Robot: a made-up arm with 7 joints.
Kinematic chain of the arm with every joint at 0, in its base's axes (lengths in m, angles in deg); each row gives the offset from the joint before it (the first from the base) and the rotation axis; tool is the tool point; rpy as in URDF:
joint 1: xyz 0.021 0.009 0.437 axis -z
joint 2: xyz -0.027 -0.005 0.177 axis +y
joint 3: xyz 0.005 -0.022 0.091 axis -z
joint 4: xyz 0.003 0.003 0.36 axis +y
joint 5: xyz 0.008 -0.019 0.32 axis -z
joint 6: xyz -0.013 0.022 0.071 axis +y
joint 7: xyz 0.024 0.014 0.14 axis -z
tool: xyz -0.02 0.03 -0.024 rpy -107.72 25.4 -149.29
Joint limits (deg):
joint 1: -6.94..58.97
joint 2: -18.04..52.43
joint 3: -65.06..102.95
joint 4: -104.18..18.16
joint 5: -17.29..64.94
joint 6: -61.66..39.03
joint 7: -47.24..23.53
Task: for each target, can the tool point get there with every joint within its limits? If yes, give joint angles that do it. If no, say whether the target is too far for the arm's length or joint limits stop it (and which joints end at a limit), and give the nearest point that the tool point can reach.
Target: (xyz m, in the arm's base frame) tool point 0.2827 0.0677 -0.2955
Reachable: no: joint limits stop it (at a limit: joint 2, joint 3, joint 4, joint 6) | nearest point 0.4712 0.1100 0.6341 | short by 0.949 m
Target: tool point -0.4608 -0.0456 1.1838
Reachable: yes | joints 47.76 8.30 -51.95 -83.43 22.36 2.14 -18.61
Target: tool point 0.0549 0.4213 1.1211
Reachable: yes | joints -1.14 27.35 56.24 -84.74 52.19 -45.75 -26.88
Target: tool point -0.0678 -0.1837 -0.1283
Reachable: no: joint limits stop it (at a limit: joint 1, joint 2, joint 4, joint 5, joint 6) | nearest point -0.3846 -0.2438 0.7182 | short by 0.906 m
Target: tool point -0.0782 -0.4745 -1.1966
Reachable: no: too far | nearest point -0.3716 -0.2923 0.7220 | short by 1.949 m
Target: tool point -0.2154 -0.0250 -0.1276
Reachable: no: joint limits stop it (at a limit: joint 1, joint 2, joint 4, joint 5, joint 6) | nearest point -0.4503 -0.0552 0.7044 | short by 0.865 m
